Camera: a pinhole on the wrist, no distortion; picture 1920 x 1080 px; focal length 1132.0 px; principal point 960.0 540.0 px. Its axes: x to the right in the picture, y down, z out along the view. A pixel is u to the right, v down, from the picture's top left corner.
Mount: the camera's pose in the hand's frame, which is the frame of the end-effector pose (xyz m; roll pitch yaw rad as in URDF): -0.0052 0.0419 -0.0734 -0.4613 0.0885 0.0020
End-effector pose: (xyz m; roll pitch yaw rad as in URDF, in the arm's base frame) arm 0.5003 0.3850 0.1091 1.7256 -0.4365 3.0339
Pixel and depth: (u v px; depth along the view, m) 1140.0 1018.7 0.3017
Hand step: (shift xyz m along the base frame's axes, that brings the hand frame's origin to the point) 0.0762 0.1709 0.2671
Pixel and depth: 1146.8 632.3 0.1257
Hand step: 0.0252 0.0460 0.1019
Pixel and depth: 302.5 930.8 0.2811
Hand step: 0.2507 0.1600 0.1430
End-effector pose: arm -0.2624 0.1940 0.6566 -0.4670 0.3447 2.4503
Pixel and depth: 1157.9 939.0 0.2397
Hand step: -0.1906 -0.1603 -0.0292
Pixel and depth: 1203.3 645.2 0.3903
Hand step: -0.3207 -0.1693 0.0696
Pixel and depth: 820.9 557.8 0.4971
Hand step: -0.2954 -0.2860 0.2074
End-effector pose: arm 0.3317 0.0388 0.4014 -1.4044 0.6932 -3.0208
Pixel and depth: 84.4 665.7 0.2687
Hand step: 0.2706 -0.1688 0.0023
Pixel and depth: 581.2 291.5 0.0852
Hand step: 0.0609 -0.0165 -0.0294
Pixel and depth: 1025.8 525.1 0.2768
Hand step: 0.0820 -0.1896 -0.1216
